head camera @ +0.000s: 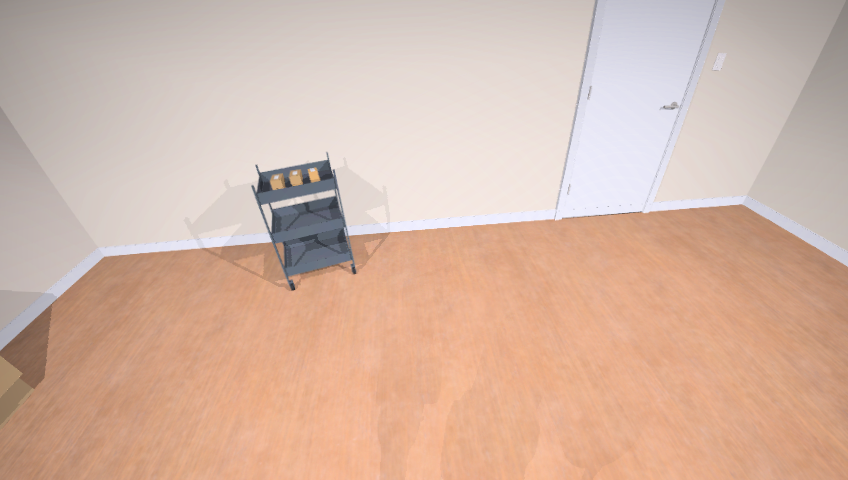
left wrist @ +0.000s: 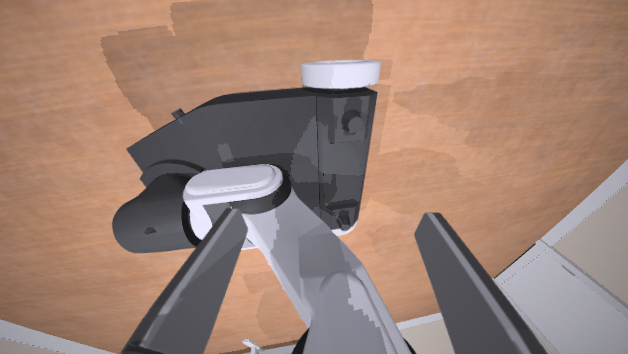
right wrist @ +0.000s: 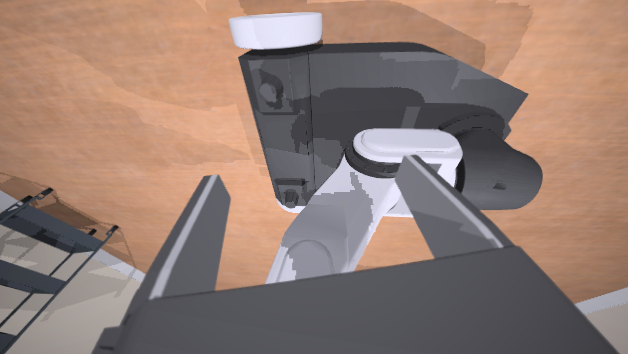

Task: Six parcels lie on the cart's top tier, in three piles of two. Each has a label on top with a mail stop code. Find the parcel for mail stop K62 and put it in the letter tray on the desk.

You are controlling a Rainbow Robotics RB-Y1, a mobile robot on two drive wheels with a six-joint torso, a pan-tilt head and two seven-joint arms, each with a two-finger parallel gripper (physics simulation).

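Places are measured from the robot's base along level axes (x ahead, y left, z up), in metres.
Pixels of known places: left gripper, fingertip midpoint: (left wrist: 328,221); right gripper, fingertip midpoint: (right wrist: 315,177).
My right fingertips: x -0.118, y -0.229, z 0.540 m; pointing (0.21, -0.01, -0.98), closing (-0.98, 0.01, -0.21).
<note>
Ahead of a thing's pixels: the offset from my right fingertips to its top centre. Level surfaces: height alone.
The dark grey cart (head camera: 299,191) (right wrist: 30,276) stands against the wall, left of centre in the head view; part of it shows at the left of the right wrist view. On its top tier are the three piles: left parcels {dx +1.705, dy +0.998, dz +0.223 m} (head camera: 277,182), middle parcels {dx +1.742, dy +0.899, dz +0.225 m} (head camera: 295,177) and right parcels {dx +1.767, dy +0.803, dz +0.225 m} (head camera: 313,174), brown with pale labels too small to read. The lower parcels cannot be told apart. The desk and letter tray do not show. My left gripper (left wrist: 328,221) and right gripper (right wrist: 313,167) are open and empty, beside my own base and far from the cart.
A white door (head camera: 639,113) is in the wall to the right of the cart. A tan box-like object (head camera: 8,389) shows at the lower left edge of the head view. Wood floor {dz -0.540 m} (head camera: 476,327) lies between me and the cart.
</note>
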